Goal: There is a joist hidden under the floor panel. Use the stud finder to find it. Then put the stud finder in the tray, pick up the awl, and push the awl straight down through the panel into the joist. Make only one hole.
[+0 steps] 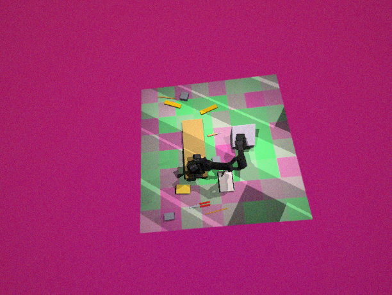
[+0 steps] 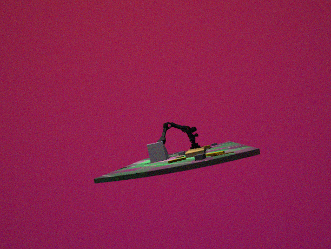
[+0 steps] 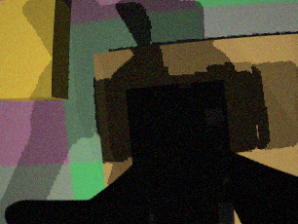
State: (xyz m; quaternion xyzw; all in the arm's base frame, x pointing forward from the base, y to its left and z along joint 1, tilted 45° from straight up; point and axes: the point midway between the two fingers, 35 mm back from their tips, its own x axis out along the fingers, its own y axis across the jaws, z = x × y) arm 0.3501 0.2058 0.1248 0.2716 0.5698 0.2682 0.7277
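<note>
Now: the white tray 250 mm behind my gripper tip, 90 mm to the left of it and 50 mm below it. Round my gripper tip: yellow block 160 mm to the left, 100 mm ahead, 50 mm below; then stud finder 30 mm behind, 20 mm above; then awl 320 mm to the right, 170 mm behind, 60 mm below.
</note>
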